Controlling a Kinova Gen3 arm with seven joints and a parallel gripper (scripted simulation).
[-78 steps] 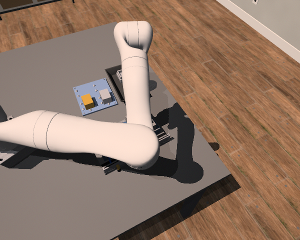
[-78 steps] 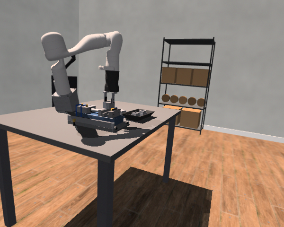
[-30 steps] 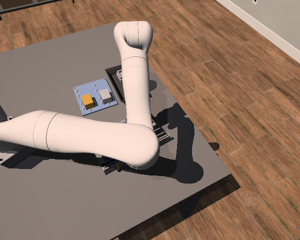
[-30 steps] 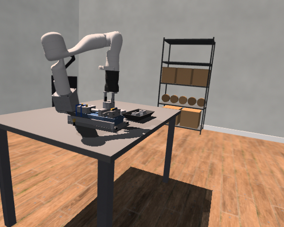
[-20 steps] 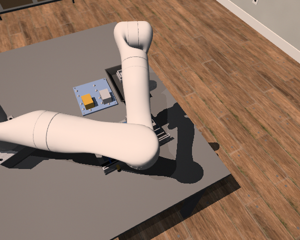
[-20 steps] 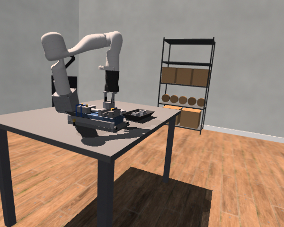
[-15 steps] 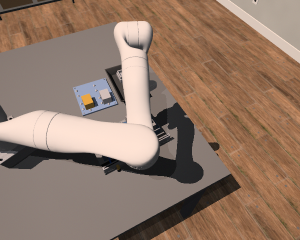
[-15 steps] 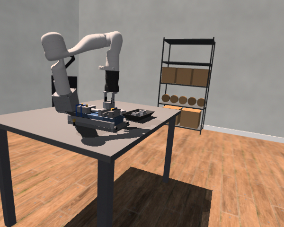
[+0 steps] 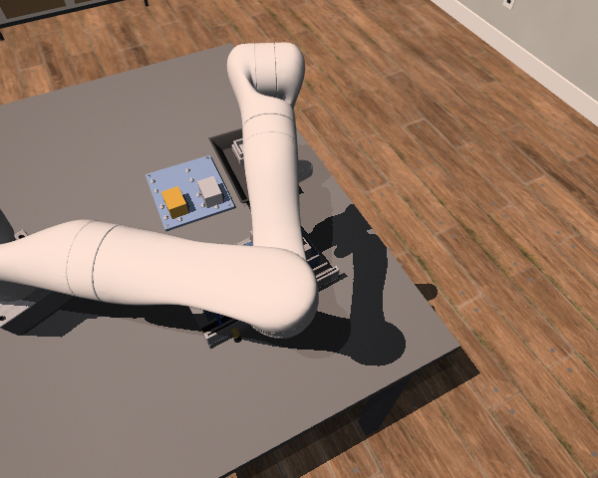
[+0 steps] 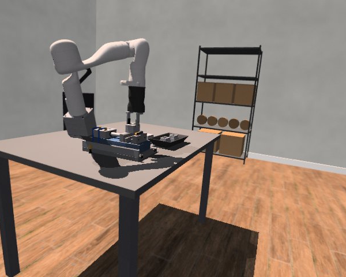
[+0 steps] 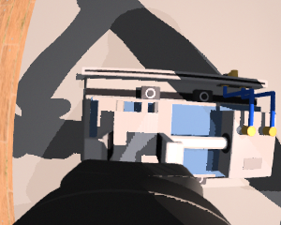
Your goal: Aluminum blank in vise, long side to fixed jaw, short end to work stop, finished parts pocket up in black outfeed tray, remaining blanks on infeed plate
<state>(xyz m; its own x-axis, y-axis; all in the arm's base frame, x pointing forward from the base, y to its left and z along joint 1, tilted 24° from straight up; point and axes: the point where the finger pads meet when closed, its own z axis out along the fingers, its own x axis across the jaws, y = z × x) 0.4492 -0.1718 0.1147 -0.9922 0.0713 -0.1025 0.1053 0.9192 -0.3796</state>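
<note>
Now: the fixed jaw 40 mm ahead of my hand and 70 mm below it. Also, from my hand: yellow brass blank 110 mm behind, 280 mm to the left, 120 mm below; vise 60 mm behind, 10 mm to the left, 110 mm below; infeed plate 50 mm behind, 310 mm to the left, 140 mm below.
</note>
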